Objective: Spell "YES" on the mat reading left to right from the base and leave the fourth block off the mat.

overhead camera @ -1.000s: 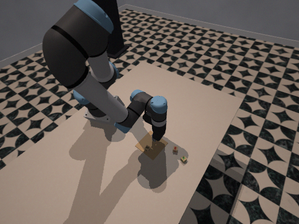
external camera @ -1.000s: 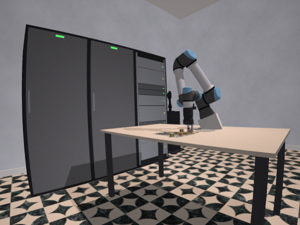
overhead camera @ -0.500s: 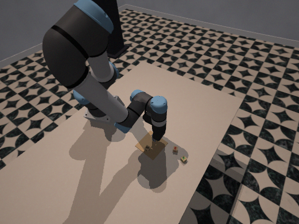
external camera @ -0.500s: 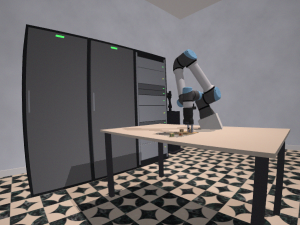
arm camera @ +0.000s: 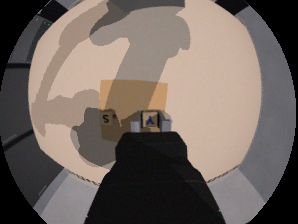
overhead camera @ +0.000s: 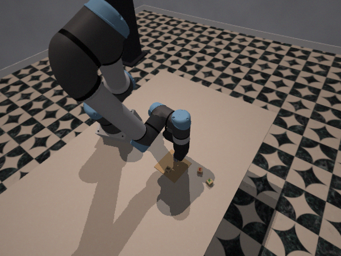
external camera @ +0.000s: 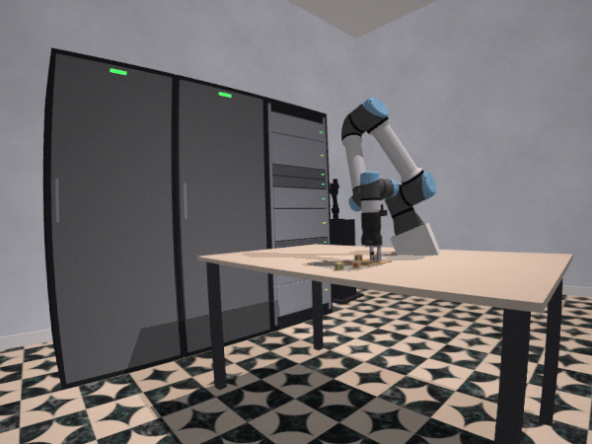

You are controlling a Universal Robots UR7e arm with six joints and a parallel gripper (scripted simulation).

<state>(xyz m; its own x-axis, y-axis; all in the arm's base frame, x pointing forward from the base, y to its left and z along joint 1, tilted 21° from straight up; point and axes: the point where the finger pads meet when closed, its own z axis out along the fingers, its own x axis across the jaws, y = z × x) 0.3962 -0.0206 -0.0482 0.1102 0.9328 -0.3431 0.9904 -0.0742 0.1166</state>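
The mat is 1 cm behind my hand, 4 cm to the right of it and 3 cm below it. Also, from my hand: S block: 1 cm behind, 8 cm to the right, 1 cm below.
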